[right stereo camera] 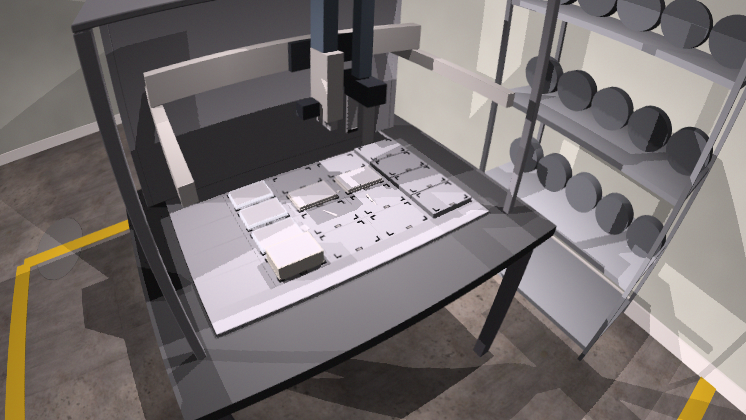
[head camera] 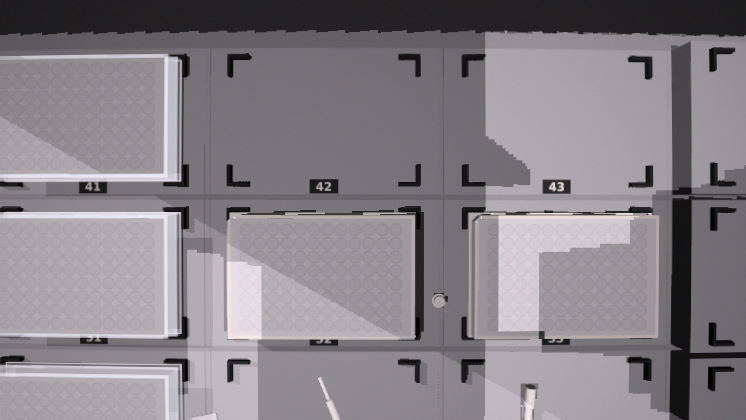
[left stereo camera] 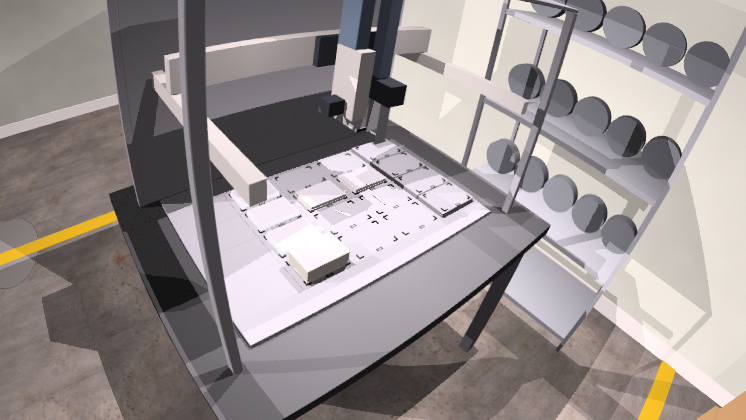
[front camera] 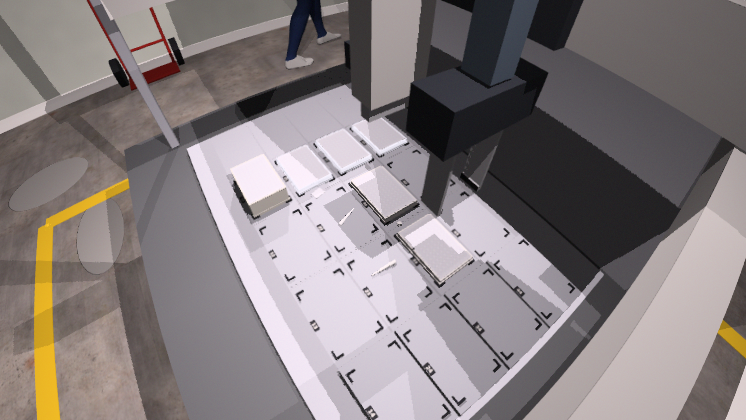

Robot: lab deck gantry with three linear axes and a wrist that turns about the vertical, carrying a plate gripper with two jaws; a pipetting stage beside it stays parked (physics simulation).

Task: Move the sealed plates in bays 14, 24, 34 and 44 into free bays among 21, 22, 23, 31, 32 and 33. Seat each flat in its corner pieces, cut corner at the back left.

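Places are measured from the robot's base along level axes (x left, y ahead, z down), in millimetres.
Pixels of known places: gripper, between the fingertips: [right stereo camera: 359, 136] [left stereo camera: 369, 136] [front camera: 451, 194]; robot's base, origin of its link: [right stereo camera: 280, 281] [left stereo camera: 307, 284] [front camera: 235, 181].
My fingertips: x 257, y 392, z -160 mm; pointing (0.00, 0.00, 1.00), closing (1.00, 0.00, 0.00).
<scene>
Ahead of a thing's pixels: the offset from my fingertips to its top centre. "*": to the spot under its first point.
One sealed plate {dy -164, dx +0, dz +146 mm} [front camera: 383, 193] [head camera: 321, 276] [left stereo camera: 321, 195] [right stereo camera: 314, 194] lies flat in bay 32. A second sealed plate {dy +0, dx +0, dz +146 mm} [front camera: 435, 250] [head camera: 569, 292] [left stereo camera: 362, 178] [right stereo camera: 360, 178] lies flat in bay 33, its cut corner at the back left in the head view. Bays 14, 24, 34 and 44 show no plates in the front view. My gripper [front camera: 454, 198] [left stereo camera: 374, 136] [right stereo camera: 360, 135] is open and empty, jaws pointing down, raised over the back part of the deck behind the bay 33 plate. It does not show in the head view.
White-rimmed plates sit in bay 41 {* dy -323, dx +104, dz +146 mm} [head camera: 83, 120], bay 31 {* dy -323, dx +0, dz +146 mm} [head camera: 83, 276] and bay 21 {* dy -320, dx -83, dz +146 mm} [head camera: 88, 399]. A tall cream box {dy -328, dx -214, dz +118 mm} [front camera: 259, 183] stands in bay 11. Slim white sticks lie in bay 22 {* dy -160, dx -87, dz +157 mm} [head camera: 328, 399] and bay 23 {* dy -22, dx -87, dz +153 mm} [head camera: 529, 401]. A small cap {dy -84, dx -19, dz +156 mm} [head camera: 439, 300] lies between the sealed plates.
</scene>
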